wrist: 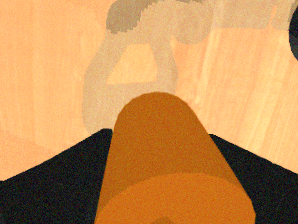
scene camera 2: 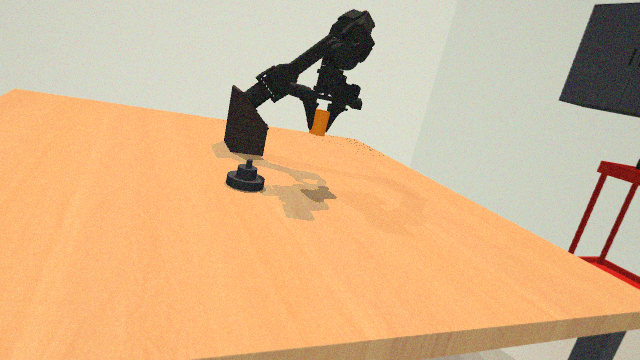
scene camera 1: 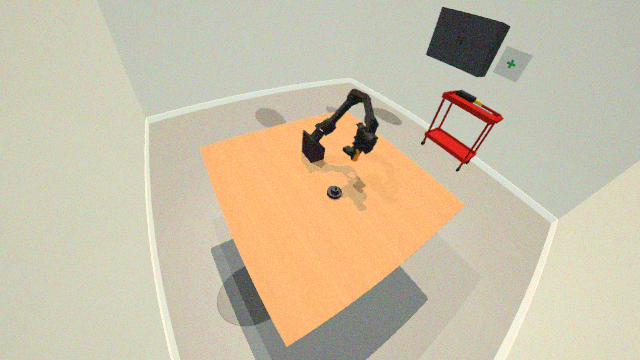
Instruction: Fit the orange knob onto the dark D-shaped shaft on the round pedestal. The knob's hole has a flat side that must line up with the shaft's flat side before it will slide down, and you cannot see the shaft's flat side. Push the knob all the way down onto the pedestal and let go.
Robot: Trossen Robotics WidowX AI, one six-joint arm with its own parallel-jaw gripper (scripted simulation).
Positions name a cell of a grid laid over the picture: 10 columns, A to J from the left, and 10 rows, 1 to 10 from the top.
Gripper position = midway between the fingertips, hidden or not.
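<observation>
The gripper (scene camera 2: E4) is holding an orange knob (wrist: F8), and the gripper can also be seen in the wrist view (wrist: F7). The scene has a round dark pedestal (scene camera 2: D5) as well.
</observation>
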